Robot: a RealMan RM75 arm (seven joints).
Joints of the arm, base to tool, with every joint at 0 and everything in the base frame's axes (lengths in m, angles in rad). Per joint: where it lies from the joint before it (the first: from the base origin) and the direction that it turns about. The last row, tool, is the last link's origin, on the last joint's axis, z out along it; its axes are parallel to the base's.
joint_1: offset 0 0 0.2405 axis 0 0 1
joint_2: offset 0 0 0 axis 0 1 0
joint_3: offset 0 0 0.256 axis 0 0 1
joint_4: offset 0 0 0 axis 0 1 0
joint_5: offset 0 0 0.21 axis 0 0 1
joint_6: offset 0 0 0 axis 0 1 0
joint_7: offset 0 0 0.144 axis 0 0 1
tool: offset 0 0 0
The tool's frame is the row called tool.
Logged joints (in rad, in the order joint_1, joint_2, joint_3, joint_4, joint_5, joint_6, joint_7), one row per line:
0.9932 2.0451 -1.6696 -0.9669 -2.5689 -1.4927 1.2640
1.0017 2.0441 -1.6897 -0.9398 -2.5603 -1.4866 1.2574
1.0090 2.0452 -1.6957 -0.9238 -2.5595 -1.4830 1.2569
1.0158 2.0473 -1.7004 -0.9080 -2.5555 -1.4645 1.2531
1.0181 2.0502 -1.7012 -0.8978 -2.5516 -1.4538 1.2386
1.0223 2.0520 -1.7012 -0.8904 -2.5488 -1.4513 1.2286
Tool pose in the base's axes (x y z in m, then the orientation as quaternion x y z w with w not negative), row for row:
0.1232 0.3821 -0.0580 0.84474 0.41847 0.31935 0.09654
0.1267 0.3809 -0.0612 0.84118 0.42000 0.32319 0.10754
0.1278 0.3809 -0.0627 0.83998 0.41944 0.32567 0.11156
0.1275 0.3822 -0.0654 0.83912 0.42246 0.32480 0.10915
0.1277 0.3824 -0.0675 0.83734 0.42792 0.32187 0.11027
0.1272 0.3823 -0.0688 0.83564 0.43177 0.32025 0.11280
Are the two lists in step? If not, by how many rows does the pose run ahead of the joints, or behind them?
They are in step.
